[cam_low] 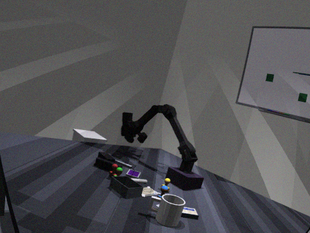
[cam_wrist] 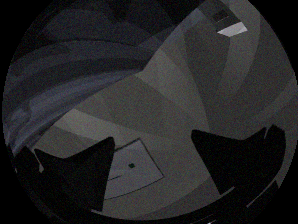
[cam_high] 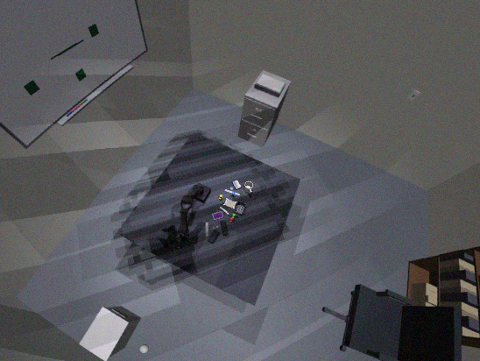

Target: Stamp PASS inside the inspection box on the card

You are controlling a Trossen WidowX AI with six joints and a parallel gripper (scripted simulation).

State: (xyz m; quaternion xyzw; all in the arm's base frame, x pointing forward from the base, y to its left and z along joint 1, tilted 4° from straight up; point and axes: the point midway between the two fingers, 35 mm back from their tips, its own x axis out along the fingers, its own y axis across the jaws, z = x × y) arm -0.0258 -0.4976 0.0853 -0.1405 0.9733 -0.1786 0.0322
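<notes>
The green-knobbed stamp lies 450 mm ahead of my gripper tip, 470 mm to the left of it and 130 mm below it. The rest, counted from my gripper tip: dark box: 420 mm ahead, 330 mm to the left, 130 mm below; then purple ink pad: 320 mm ahead, 410 mm to the left, 140 mm below; then red-knobbed stamp: 450 mm ahead, 430 mm to the left, 130 mm below.
</notes>
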